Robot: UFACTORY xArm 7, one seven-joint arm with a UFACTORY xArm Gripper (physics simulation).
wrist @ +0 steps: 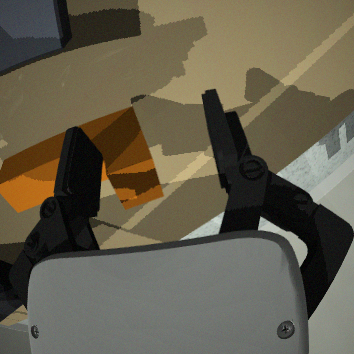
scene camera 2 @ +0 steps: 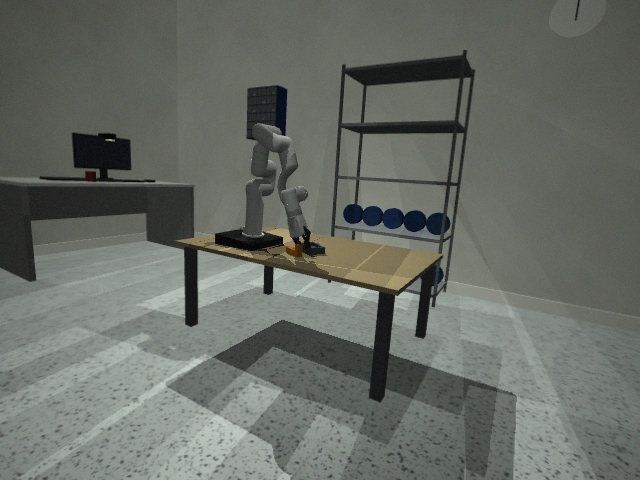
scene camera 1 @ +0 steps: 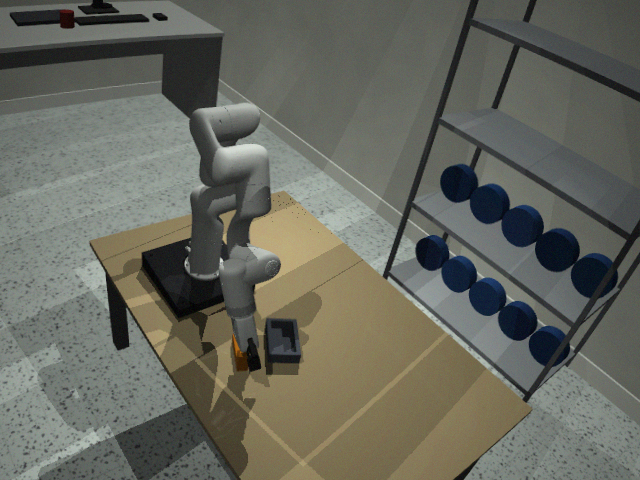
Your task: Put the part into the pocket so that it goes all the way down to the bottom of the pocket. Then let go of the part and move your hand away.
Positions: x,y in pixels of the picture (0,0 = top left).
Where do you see a dark grey pocket block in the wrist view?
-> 35,35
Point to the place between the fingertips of my gripper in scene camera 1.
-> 251,361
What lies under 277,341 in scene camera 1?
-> A dark grey pocket block.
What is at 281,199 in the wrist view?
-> My gripper.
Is my gripper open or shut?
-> Open.
